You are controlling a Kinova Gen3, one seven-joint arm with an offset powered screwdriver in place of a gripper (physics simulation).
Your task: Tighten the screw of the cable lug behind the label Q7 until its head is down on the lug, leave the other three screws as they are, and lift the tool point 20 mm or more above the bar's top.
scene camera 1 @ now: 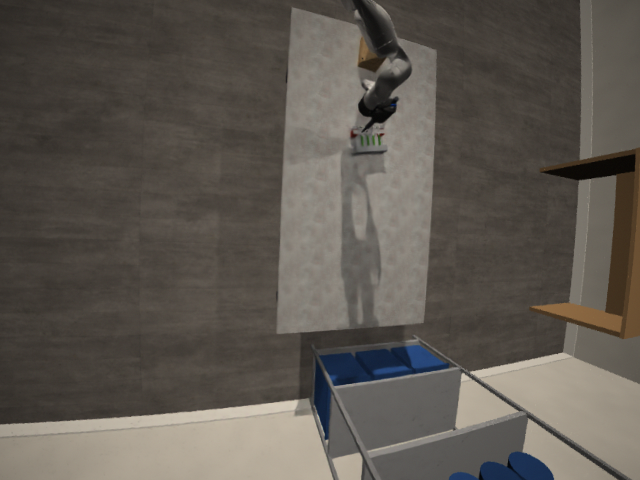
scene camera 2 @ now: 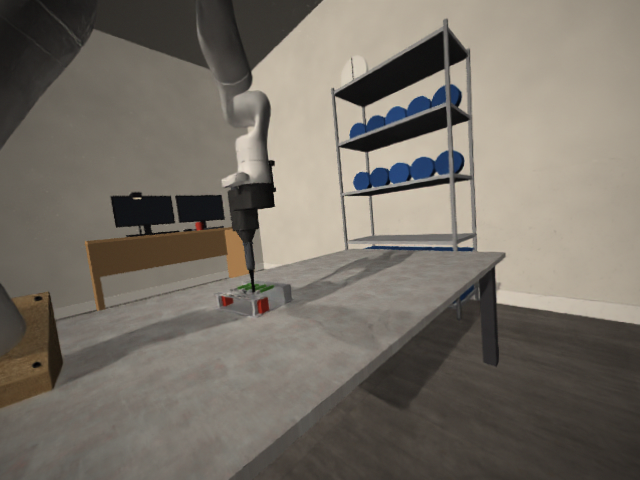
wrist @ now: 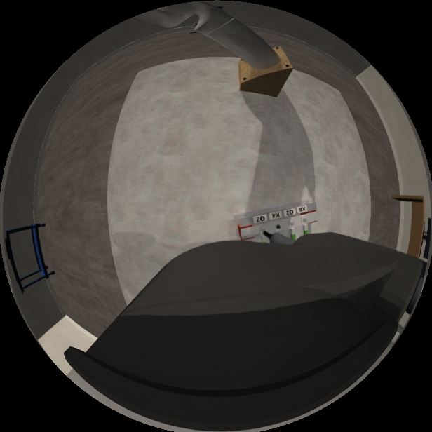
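The terminal block [scene camera 1: 369, 149] [scene camera 2: 281, 293] stands on the table, with red parts at its ends and green cables on top. In the wrist view the labels Q7 [wrist: 260, 218], K4 [wrist: 275, 215], Q2 [wrist: 289, 212] and X8 [wrist: 302, 209] run along its edge. My screwdriver [scene camera 1: 363, 129] [scene camera 2: 253, 289] [wrist: 265, 233] points down, its tip at the pale lug behind Q7. The Q7 screw head is hidden by the tip, so its height and any contact cannot be told. A dark round spot [wrist: 278, 227] shows behind K4. Lugs with green cables show behind Q2 and X8.
A wooden base block [scene camera 1: 368, 57] [scene camera 2: 31, 341] [wrist: 265, 80] carries the arm at one end of the table [scene camera 1: 315, 232] [scene camera 2: 206, 392] [wrist: 185, 150]. A shelf rack [scene camera 2: 451, 206] with blue items stands beyond the far end. A wooden desk [scene camera 2: 155, 254] carries two monitors.
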